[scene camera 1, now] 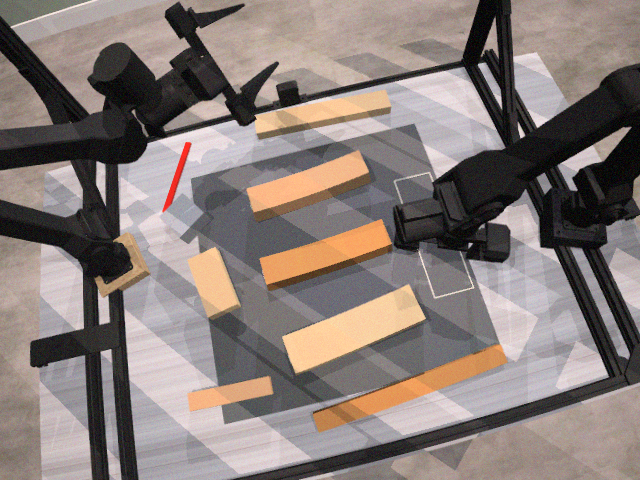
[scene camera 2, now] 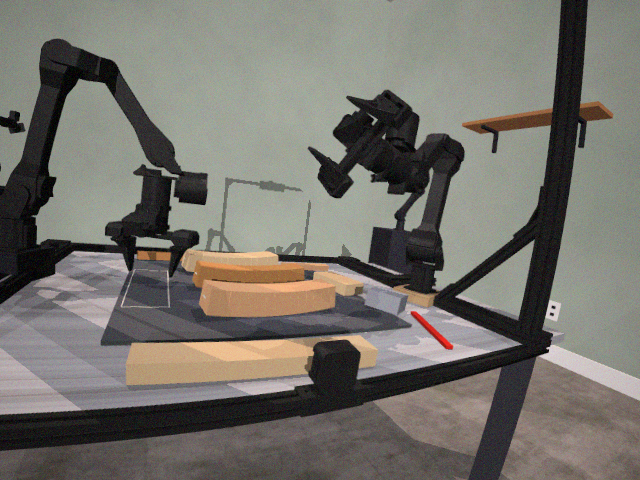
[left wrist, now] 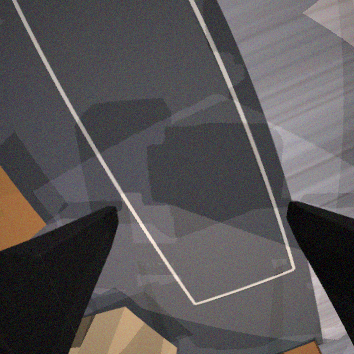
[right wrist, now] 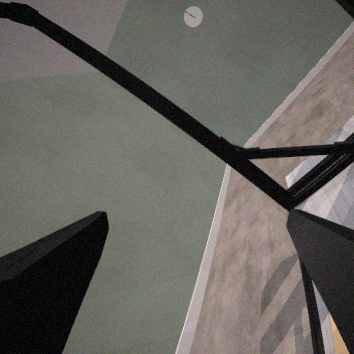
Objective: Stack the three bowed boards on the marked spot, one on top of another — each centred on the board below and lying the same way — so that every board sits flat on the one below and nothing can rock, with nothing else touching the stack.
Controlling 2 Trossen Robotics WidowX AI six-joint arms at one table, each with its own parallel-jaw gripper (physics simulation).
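Places are measured from the left arm's base along level axes (x back, y left, z down), in centimetres.
Pixels of known places: left gripper, fingertip midpoint: [scene camera 1: 441, 253] [scene camera 2: 150, 273] [left wrist: 202, 212]; right gripper, fingertip midpoint: [scene camera 1: 261, 34] [scene camera 2: 327, 123] [right wrist: 198, 219]; left arm's base, link origin: [scene camera 1: 579, 214] [scene camera 2: 15, 247]; right arm's base, link origin: [scene camera 1: 114, 263] [scene camera 2: 419, 289].
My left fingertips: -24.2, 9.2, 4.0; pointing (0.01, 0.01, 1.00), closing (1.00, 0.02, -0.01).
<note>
For each thing: its top centre in the pictures, then the offset to it from my left fingertips, as dx, dy, dz.
- long pale block, top centre: [scene camera 2: 263, 349] [right wrist: 347, 326] [scene camera 1: 321, 110] -27.2, -29.4, -0.7
- short pale block, top centre: [scene camera 1: 211, 281] [scene camera 2: 338, 277] -41.5, +11.6, -1.6
- small light orange block, top centre: [scene camera 1: 228, 393] [scene camera 2: 305, 264] -34.0, +30.5, -0.4
- long orange strip, top centre: [scene camera 1: 412, 388] -3.6, +24.7, -1.1
- grey block, top centre: [scene camera 1: 180, 213] [scene camera 2: 388, 289] -50.8, -0.7, -2.8
- red stick, top centre: [scene camera 2: 429, 326] [scene camera 1: 176, 175] -56.6, -10.9, +1.2
Three bowed boards lie apart on the dark mat: a light orange one [scene camera 1: 310, 180] [scene camera 2: 268, 299], an orange one [scene camera 1: 328, 253] [scene camera 2: 253, 272] [left wrist: 17, 215] in the middle, and a pale one [scene camera 1: 354, 328] [scene camera 2: 232, 258] [left wrist: 125, 332]. The marked spot, a white outline [scene camera 1: 453, 292] [scene camera 2: 145, 306] [left wrist: 244, 286], lies at the mat's edge with no board on it. My left gripper [scene camera 2: 150, 271] [left wrist: 202, 212] is open and empty above the outline, pointing down; its arm hides part of the outline in scene camera 1. My right gripper [scene camera 1: 260, 35] [scene camera 2: 329, 123] [right wrist: 198, 219] is open and empty, raised high.
A long pale block [scene camera 1: 323, 113] [scene camera 2: 248, 361], a short pale block [scene camera 1: 212, 283] [scene camera 2: 338, 283], a small light orange block [scene camera 1: 230, 393], a long orange strip [scene camera 1: 410, 387], a grey block [scene camera 1: 186, 217] [scene camera 2: 385, 299] and a red stick [scene camera 1: 176, 177] [scene camera 2: 431, 330] lie around the boards.
</note>
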